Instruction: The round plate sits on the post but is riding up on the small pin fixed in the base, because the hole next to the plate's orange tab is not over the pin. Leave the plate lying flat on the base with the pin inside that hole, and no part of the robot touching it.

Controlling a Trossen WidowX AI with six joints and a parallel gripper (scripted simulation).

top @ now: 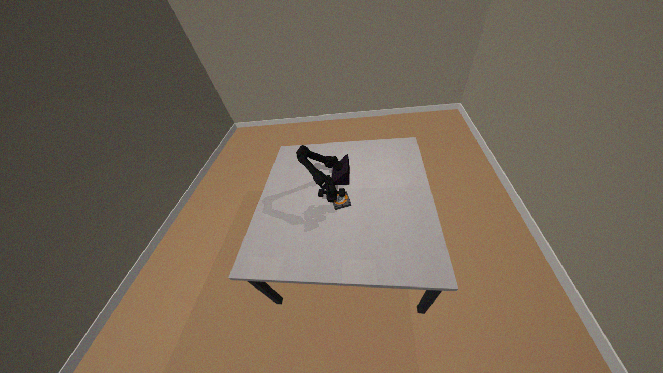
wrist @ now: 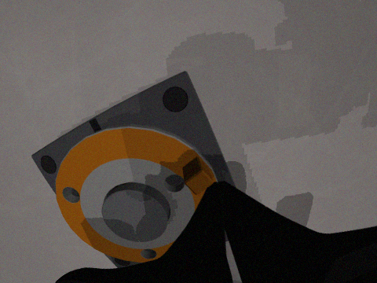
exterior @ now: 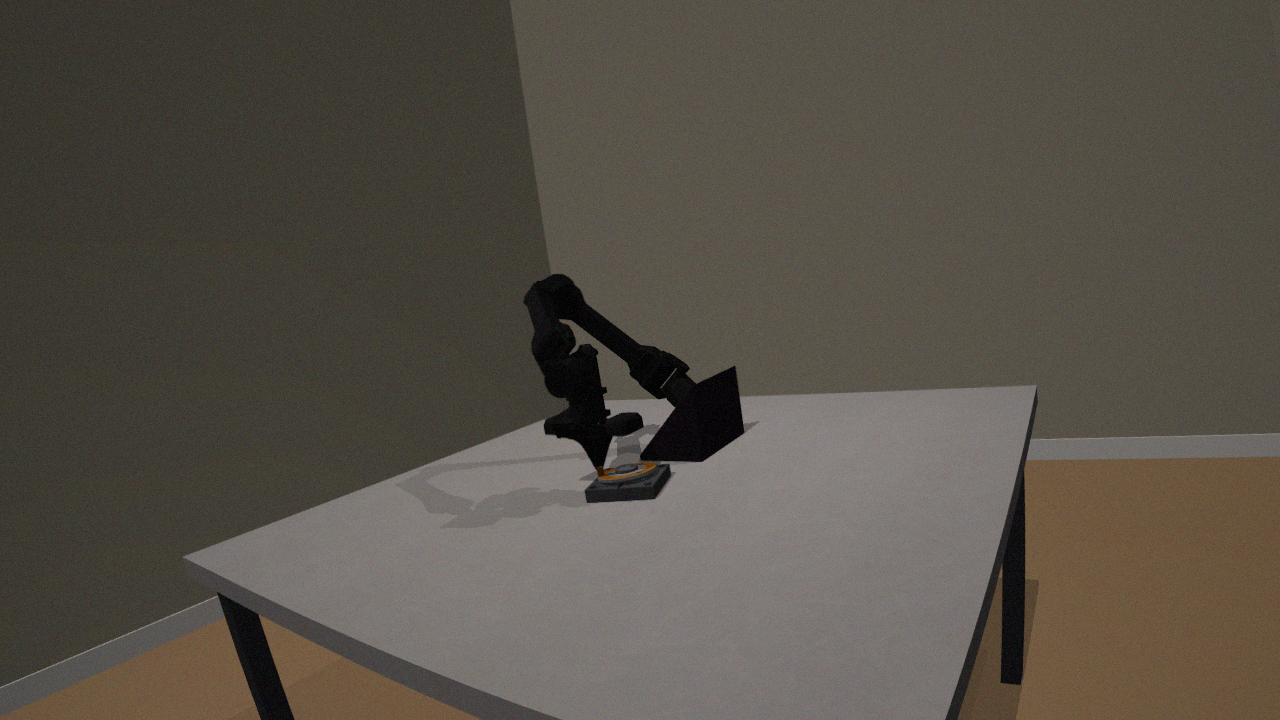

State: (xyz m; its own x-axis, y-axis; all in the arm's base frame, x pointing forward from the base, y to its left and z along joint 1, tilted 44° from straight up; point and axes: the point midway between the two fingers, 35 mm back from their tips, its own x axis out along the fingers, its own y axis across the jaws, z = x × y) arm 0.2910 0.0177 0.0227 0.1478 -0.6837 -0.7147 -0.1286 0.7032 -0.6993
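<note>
Right now my gripper tip is 2 cm past the base, 5 cm to the right of it and 2 cm above it.
</note>
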